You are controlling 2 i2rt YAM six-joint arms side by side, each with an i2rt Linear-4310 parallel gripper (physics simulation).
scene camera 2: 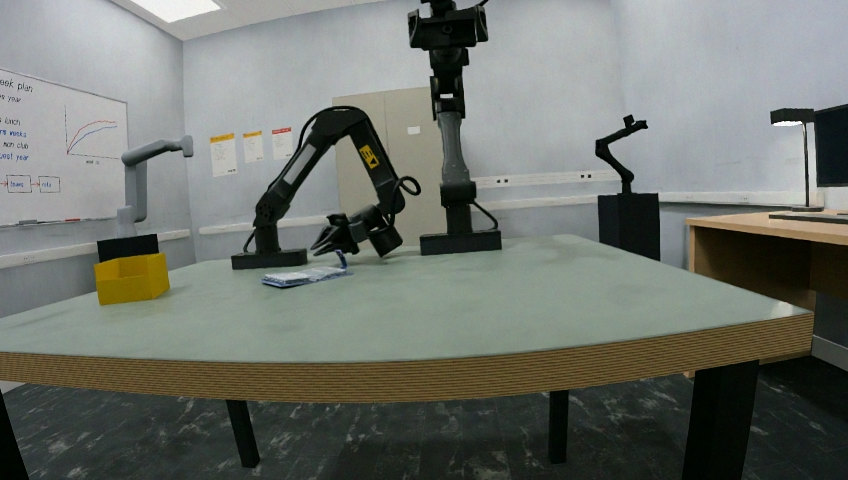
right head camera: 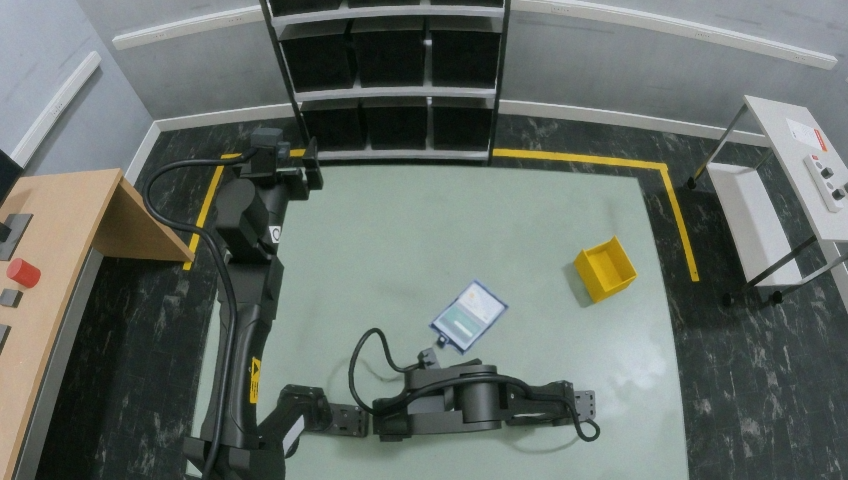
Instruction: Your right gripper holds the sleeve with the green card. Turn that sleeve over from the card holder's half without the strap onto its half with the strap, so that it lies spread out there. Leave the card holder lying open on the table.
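Observation:
The card holder (right head camera: 469,316) (scene camera 2: 306,276) lies open on the table (right head camera: 368,237) (scene camera 2: 476,309). Its upper-right half shows white with an orange mark in the right head camera. The sleeve with the green card (right head camera: 460,325) lies spread on the lower-left half, where the strap (scene camera 2: 340,259) stands up. My right gripper (scene camera 2: 315,251) looks shut and empty, low behind the holder in scene camera 2. Its fingertips are hidden under the arm in the right head camera. My left gripper (right head camera: 288,168) (scene camera 2: 448,29) is open and empty, high up and far from the holder.
A yellow open bin (right head camera: 605,270) (scene camera 2: 132,279) stands on the table, right of the holder in the right head camera and left of it in scene camera 2. A shelf rack (right head camera: 395,93) stands beyond the table. A wooden desk (right head camera: 65,196) (scene camera 2: 749,223) stands to one side.

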